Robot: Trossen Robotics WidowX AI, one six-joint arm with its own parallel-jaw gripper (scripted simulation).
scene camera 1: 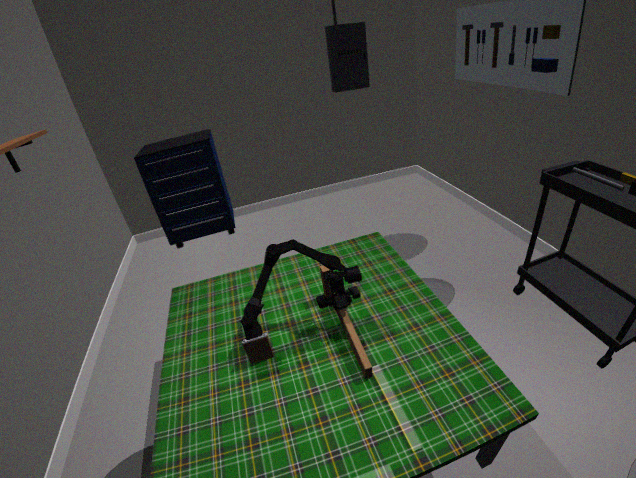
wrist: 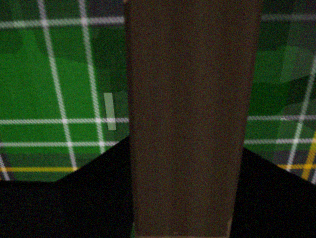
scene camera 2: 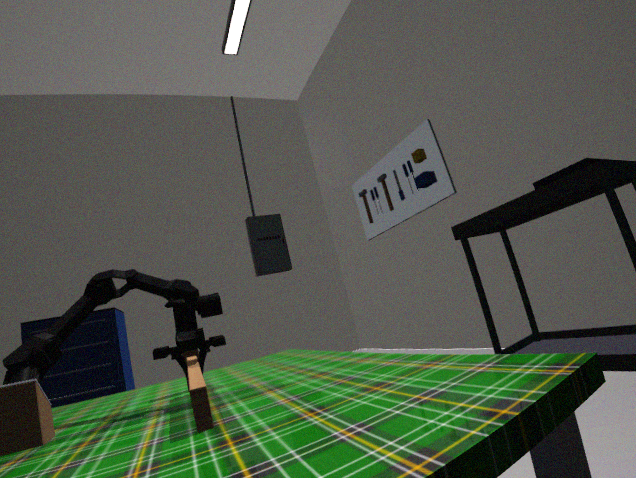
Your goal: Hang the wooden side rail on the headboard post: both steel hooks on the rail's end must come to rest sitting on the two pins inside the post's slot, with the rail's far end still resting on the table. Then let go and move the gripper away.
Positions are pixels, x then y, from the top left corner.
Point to a wooden side rail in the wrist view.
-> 189, 77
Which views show the wooden side rail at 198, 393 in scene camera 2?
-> Scene camera 1, the wrist view and scene camera 2: all of them.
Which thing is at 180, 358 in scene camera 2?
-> My gripper.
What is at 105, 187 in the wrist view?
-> My gripper.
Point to a wooden side rail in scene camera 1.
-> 357, 347
